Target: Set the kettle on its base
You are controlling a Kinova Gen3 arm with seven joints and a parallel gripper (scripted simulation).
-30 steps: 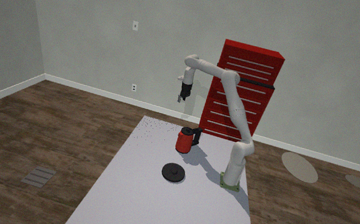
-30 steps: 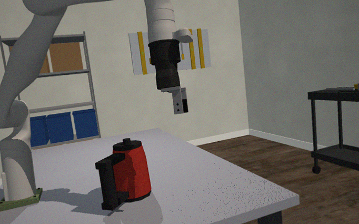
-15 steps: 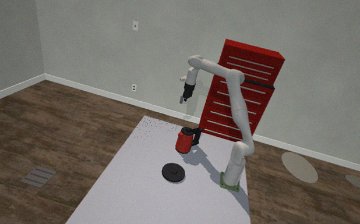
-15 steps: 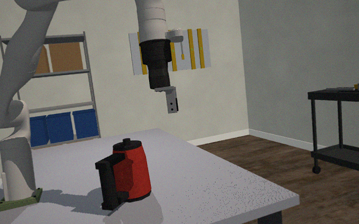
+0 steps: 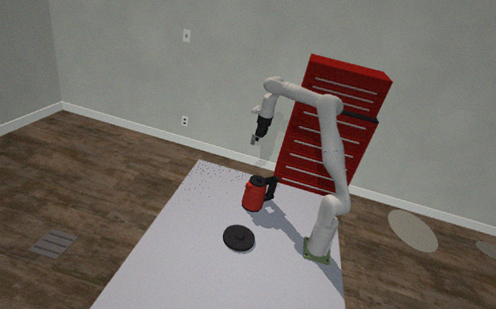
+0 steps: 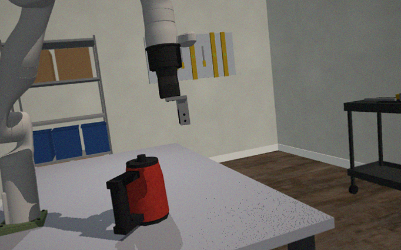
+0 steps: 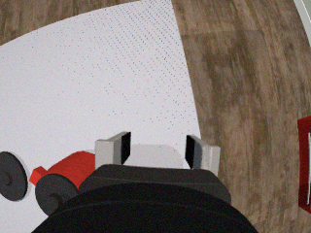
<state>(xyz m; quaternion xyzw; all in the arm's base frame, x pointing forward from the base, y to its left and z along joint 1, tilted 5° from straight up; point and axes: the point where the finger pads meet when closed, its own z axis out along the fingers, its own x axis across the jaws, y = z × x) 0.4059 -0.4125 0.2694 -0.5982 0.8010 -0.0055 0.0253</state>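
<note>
Now: the red kettle 200 mm below my hand, 160 mm to the left of it and 100 mm behind it. Also, from my hand: round black base: 450 mm to the left, 280 mm below, 50 mm behind.
</note>
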